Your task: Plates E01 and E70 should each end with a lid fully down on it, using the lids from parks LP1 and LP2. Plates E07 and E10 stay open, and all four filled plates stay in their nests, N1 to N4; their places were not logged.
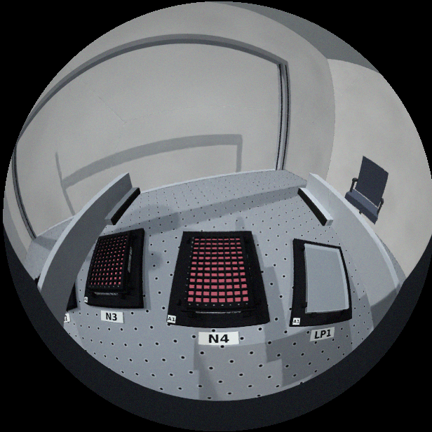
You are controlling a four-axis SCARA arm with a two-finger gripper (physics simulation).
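Observation:
My gripper point(218, 176) is open, with its fingers wide apart at the left and right and nothing between them. It is above and beyond the nest N4. A black plate point(218, 270) with red wells sits without a lid in the black nest N4 point(260, 315). Another black plate point(109, 262) with red wells sits without a lid in the nest N3 point(136, 295), partly beside the left finger. The codes on both plates' front edges are too small to read. A pale, clear lid point(326, 280) lies flat in the park LP1 point(298, 280) at the right. N1, LP2 and its lid do not show.
A sliver of another black nest point(73, 299) shows at the left edge, mostly hidden by the left finger. The perforated table point(220, 370) reaches back to a pale wall with a frame. A dark chair point(371, 175) stands beyond the table at the right.

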